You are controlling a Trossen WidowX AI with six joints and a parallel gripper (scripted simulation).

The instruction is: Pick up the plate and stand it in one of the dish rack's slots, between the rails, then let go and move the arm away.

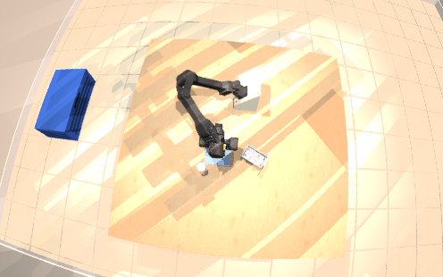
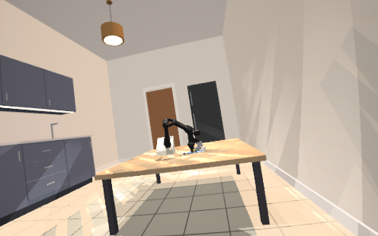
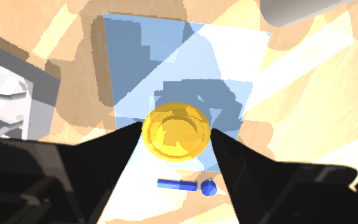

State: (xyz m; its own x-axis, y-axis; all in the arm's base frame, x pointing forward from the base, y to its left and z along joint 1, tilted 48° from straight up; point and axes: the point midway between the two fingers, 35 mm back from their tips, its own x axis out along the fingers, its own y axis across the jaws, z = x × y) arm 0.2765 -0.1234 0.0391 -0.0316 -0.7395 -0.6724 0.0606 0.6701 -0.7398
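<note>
Right now my gripper tip is 190 mm to the right of the grey dish rack, 40 mm short of it and 10 mm below it. The rest, counted from my gripper tip: yellow plate (10 mm above); white cup (120 mm ahead, 80 mm to the right, 20 mm above); blue utensil (90 mm behind, 30 mm to the right, 10 mm below).
</note>
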